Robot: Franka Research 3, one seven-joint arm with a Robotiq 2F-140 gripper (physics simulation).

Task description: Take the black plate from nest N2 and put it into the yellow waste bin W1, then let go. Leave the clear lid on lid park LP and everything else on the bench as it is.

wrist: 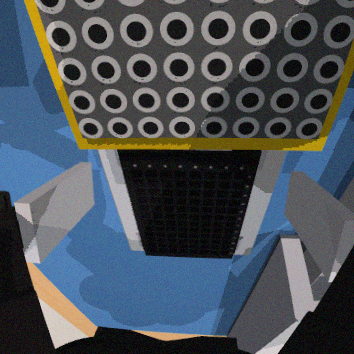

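Note:
A black plate (190, 210) with a fine grid of wells sits between the pale side rails of a nest (123, 200), in the middle of the wrist view. Its far edge is partly hidden by a yellow-edged rack. My gripper (188, 188) is open and empty, with one pale finger out to the left of the plate and the other out to the right, both apart from it. No nest label is readable. The yellow waste bin W1, the clear lid and the lid park LP cannot be made out in this view.
A dark grey rack with a yellow rim (200, 144) and rows of pale rings fills the top of the view, close beyond the plate. A dark grey block (265, 295) with a pale edge stands at the lower right. The bench surface (145, 290) is blue.

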